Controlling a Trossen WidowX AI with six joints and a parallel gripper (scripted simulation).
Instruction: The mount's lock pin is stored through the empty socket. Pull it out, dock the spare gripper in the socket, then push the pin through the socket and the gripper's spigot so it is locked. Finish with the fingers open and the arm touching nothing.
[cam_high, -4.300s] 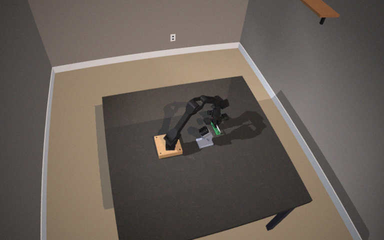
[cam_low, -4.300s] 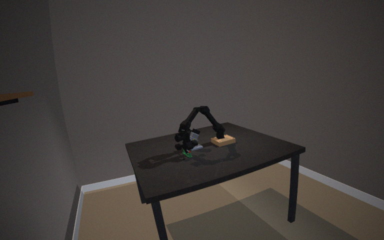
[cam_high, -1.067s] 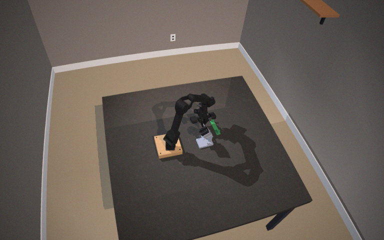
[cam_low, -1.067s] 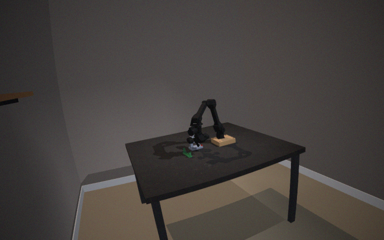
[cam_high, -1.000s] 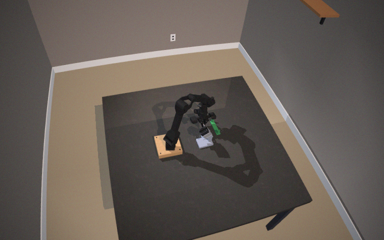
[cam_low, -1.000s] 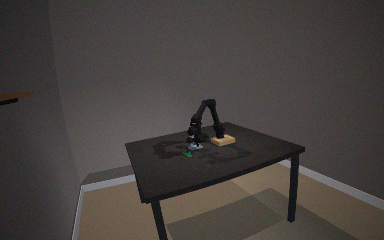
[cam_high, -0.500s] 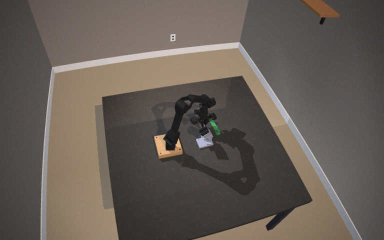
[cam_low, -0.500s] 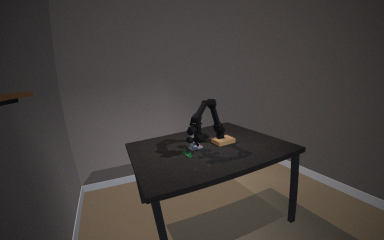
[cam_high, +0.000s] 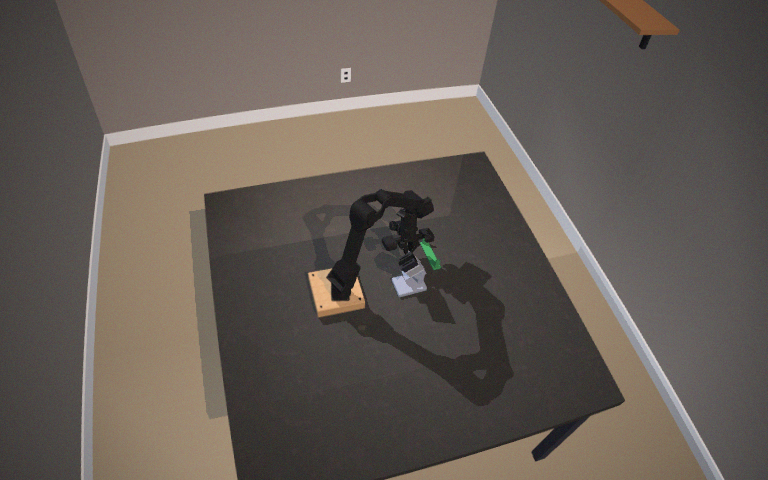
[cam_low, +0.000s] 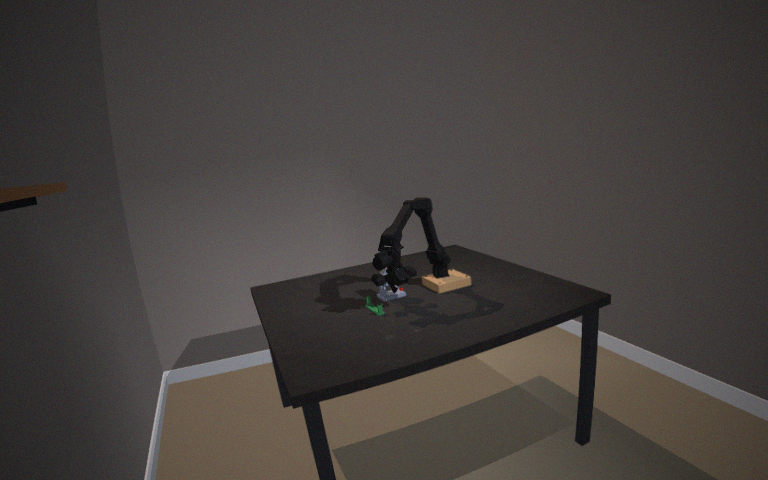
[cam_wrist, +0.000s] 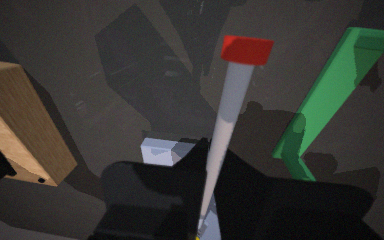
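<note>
Right now the grey mount is 10 mm ahead of my gripper tip and 90 mm to the right of it. Round my gripper tip: green strip 100 mm ahead, 40 mm to the left, 20 mm below; then spare gripper 90 mm to the right, 70 mm above.
</note>
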